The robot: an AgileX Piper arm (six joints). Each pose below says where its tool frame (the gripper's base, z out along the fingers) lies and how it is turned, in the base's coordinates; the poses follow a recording.
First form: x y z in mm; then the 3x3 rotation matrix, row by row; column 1 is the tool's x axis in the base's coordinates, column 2 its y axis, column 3 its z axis. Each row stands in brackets.
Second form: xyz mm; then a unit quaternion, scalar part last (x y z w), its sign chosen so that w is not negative. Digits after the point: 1 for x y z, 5 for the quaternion.
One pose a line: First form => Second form
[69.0 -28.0 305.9], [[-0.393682 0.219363 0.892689], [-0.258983 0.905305 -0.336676], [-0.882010 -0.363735 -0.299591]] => 69.0 -28.0 305.9 -0.01229 0.80601 -0.21725 0.55046
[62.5 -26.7 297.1], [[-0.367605 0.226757 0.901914], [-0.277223 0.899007 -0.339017], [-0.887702 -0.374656 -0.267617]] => 62.5 -26.7 297.1 -0.01585 0.79596 -0.22415 0.56209
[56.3 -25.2 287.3], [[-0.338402 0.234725 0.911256], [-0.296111 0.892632 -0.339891], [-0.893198 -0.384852 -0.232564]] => 56.3 -25.2 287.3 -0.01955 0.78479 -0.23087 0.57482
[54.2 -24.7 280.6], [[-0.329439 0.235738 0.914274], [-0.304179 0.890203 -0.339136], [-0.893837 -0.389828 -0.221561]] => 54.2 -24.7 280.6 -0.02190 0.78122 -0.23328 0.57862
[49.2 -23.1 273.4], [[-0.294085 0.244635 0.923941], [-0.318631 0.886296 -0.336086], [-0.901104 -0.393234 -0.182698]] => 49.2 -23.1 273.4 -0.02407 0.76862 -0.23722 0.59361
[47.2 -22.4 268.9], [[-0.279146 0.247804 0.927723], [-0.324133 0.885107 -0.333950], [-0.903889 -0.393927 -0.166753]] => 47.2 -22.4 268.9 -0.02500 0.76338 -0.23837 0.59984
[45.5 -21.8 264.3], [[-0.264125 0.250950 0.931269], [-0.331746 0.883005 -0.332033], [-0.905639 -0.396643 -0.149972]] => 45.5 -21.8 264.3 -0.02665 0.75781 -0.24039 0.60599
